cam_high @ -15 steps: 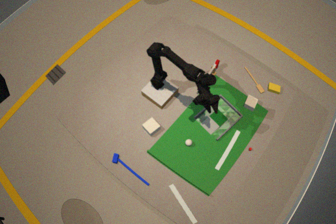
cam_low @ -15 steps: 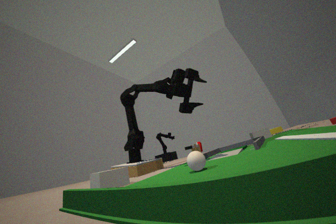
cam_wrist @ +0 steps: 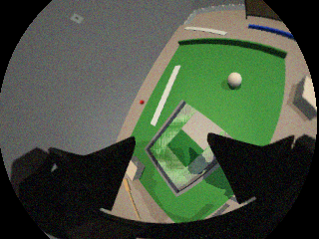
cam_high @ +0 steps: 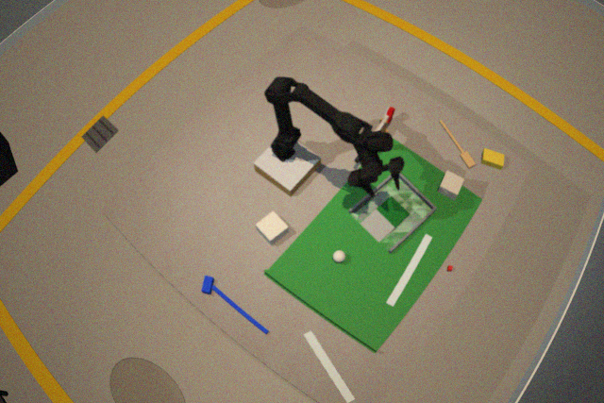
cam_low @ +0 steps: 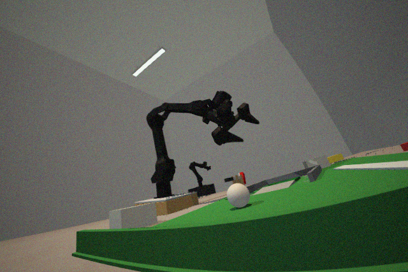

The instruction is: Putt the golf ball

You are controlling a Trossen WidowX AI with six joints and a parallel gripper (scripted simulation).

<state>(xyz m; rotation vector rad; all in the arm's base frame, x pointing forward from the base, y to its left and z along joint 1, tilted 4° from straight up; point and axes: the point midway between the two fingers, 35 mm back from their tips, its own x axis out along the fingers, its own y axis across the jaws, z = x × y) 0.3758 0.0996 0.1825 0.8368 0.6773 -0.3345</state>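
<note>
Right now the red putter is 25 cm behind my gripper tip, 21 cm to the left of it and 13 cm below it. The rest, counted from my gripper tip: green mat (19 cm below, 7 cm ahead, 4 cm to the right); then small red marker (33 cm ahead, 18 cm below, 5 cm to the left); then white golf ball (21 cm to the right, 16 cm below, 2 cm ahead).
</note>
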